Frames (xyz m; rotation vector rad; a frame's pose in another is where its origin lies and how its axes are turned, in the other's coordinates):
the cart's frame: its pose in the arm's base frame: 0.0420 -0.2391 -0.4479 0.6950 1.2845 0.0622
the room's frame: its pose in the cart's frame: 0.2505 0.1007 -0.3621 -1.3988 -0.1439 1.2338
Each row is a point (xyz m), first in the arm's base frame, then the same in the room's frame.
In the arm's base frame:
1: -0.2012 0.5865 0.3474
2: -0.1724 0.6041 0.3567
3: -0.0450 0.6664 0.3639
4: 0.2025 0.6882 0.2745
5: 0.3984 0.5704 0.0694
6: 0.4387 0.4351 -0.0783
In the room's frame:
1: 0.4081 0.2169 1.0086
2: 0.4208 0.1894 1.0261
3: 0.4642 0.0612 1.0691
4: 0.4580 -0.2014 1.0424
5: 0.3294 -0.4262 0.8772
6: 0.2010 -0.4851 0.7297

